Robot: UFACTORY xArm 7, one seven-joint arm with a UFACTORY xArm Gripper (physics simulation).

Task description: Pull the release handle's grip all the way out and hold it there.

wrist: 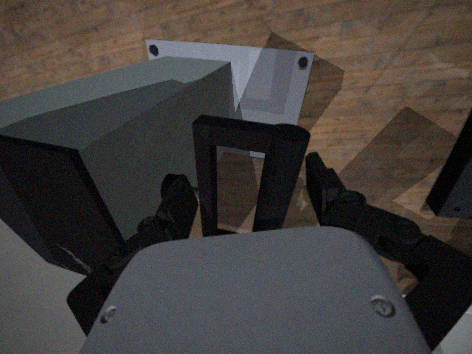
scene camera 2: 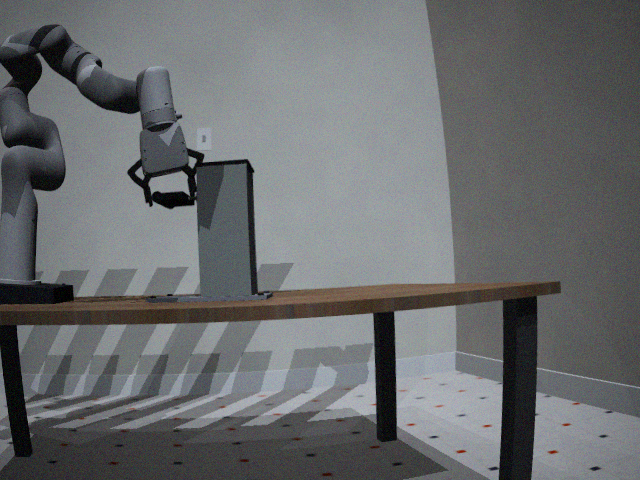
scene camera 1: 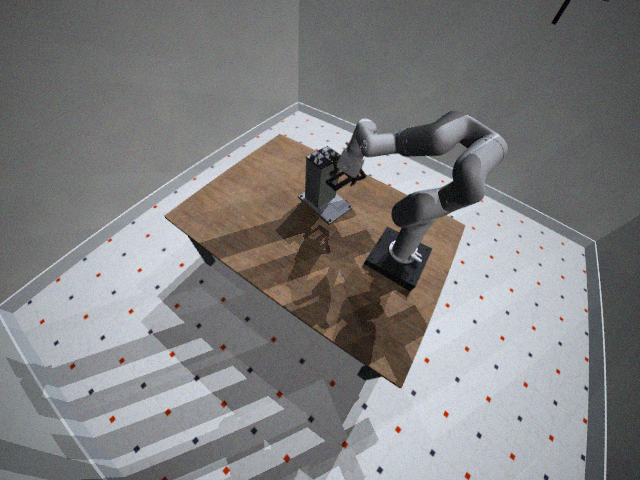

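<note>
The release handle (scene camera 1: pixel 340 182) (scene camera 2: pixel 173 198) (wrist: pixel 281 175) is a black rectangular frame on the side of a tall grey-green housing (scene camera 1: pixel 319 180) (scene camera 2: pixel 224 237) (wrist: pixel 150 135). Its thick outer bar is the grip. My gripper (scene camera 1: pixel 347 179) (scene camera 2: pixel 171 201) (wrist: pixel 246 180) is open, with its fingers down at the handle's height in the scene camera 2 view. In the wrist view one finger is between the housing and the frame's inner bar, and the other is beyond the grip, with a gap. Nothing is clamped. The first finger hides most of the short rod joining frame and housing.
The housing stands on a pale bolted base plate (scene camera 1: pixel 338 210) (scene camera 2: pixel 175 298) (wrist: pixel 200 52) on the wooden table (scene camera 1: pixel 232 180) (scene camera 2: pixel 361 302) (wrist: pixel 375 50). The arm's black base block (scene camera 1: pixel 377 255) (scene camera 2: pixel 36 293) (wrist: pixel 457 190) is on the handle's side of the housing.
</note>
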